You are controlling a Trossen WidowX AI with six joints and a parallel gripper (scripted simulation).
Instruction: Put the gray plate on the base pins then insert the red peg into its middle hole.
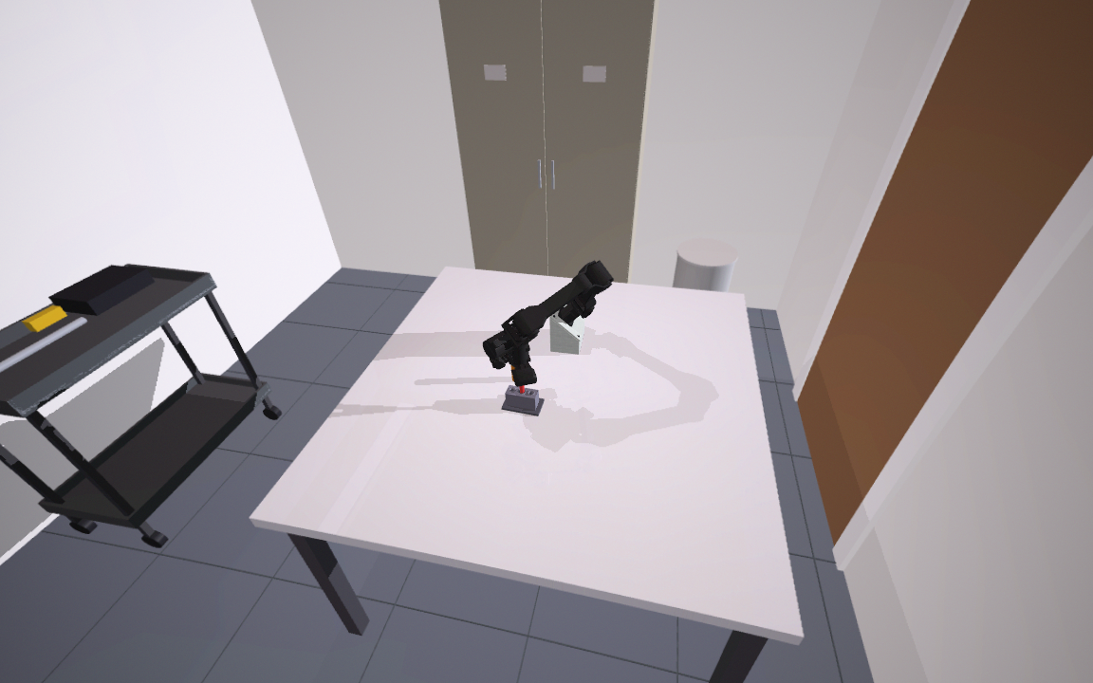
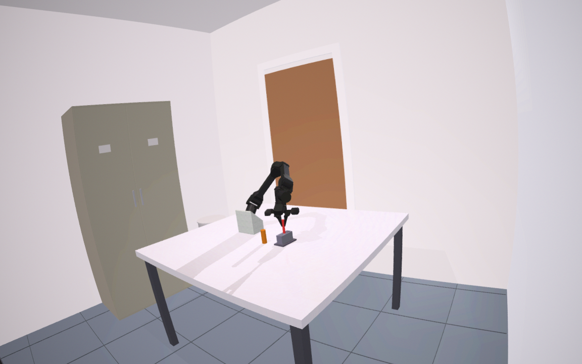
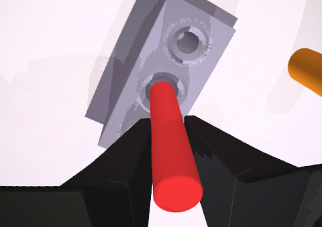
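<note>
Now: gripper tip 5 cm above the gray plate. The rest, counted from my gripper tip: base (9 cm below); then orange cylinder (11 cm behind, 5 cm to the right, 6 cm below); then red peg (right at my gripper tip).
</note>
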